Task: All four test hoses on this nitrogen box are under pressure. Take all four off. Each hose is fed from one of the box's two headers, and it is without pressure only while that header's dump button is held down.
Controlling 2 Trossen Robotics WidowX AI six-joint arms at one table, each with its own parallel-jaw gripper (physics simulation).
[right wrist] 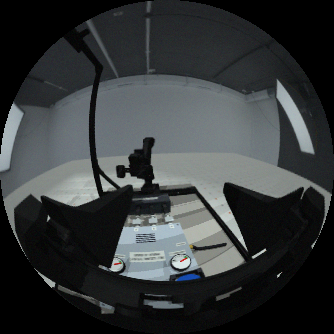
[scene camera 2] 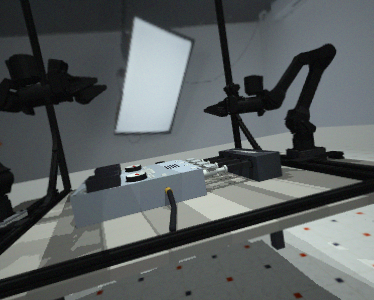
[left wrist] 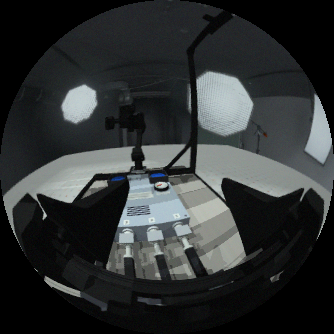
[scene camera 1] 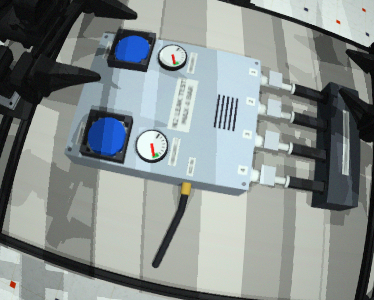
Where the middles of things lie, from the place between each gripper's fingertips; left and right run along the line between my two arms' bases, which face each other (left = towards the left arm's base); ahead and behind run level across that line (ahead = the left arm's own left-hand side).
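My right gripper is 28 cm above, 3 cm short of and 4 cm to the left of the header 2 dump button (scene camera 1: 106,136). Dark block (scene camera 1: 339,171): 32 cm below my right hand, 44 cm to the left of it, 8 cm behind it. Header 1 dump button (scene camera 1: 132,48): 28 cm below my right hand, 5 cm to the right of it, 16 cm behind it.
My left hand is 220 mm above the dark block, 50 mm short of it and 110 mm to the right of it. Header 2 dump button: 170 mm below my left hand, 160 mm ahead of it, 380 mm to the right of it. Header 1 dump button: 170 mm below my left hand, 30 mm behind it, 380 mm to the right of it.
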